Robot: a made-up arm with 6 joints.
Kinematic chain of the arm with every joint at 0, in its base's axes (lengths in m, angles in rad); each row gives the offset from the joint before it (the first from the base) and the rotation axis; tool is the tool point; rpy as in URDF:
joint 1: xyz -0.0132 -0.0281 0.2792 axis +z
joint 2: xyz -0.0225 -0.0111 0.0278 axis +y
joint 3: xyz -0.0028 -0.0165 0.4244 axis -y
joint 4: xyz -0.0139 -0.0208 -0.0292 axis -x
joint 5: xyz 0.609 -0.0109 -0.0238 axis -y
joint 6: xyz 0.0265 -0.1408 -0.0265 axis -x
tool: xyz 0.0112 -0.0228 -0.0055 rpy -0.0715 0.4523 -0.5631
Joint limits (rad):
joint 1: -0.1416..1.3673
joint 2: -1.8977..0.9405
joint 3: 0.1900..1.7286
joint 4: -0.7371..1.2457
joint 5: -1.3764..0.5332
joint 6: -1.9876..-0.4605
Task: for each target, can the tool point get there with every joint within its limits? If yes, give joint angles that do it. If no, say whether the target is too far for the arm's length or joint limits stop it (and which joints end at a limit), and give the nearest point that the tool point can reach.
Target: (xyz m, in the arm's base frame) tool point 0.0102 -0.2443 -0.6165
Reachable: no: joint limits stop it (at a limit: joint 1, joint 2, joint 3, joint 4, joint 5, joint 6) | nearest point -0.0245 -0.9134 -0.1906 | short by 0.794 m
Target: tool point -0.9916 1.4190 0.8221
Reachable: no: too far | nearest point 0.2693 0.8645 0.7380 | short by 1.380 m
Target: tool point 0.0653 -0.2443 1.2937
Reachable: yes | joints -0.0038 -0.2548 1.0459 0.3945 -0.3723 -1.5497
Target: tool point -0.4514 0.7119 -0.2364
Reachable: no: joint limits stop it (at a limit: joint 1, joint 2, joint 3, joint 4, joint 6) | nearest point 0.2106 0.5811 0.0103 | short by 0.719 m
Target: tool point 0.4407 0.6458 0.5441
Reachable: yes | joints 1.2450 0.5516 0.5304 -0.0167 -0.8186 -0.6062
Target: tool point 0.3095 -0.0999 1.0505
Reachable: yes | joints 0.4783 -0.4462 0.3266 0.3234 -0.8526 -1.6445
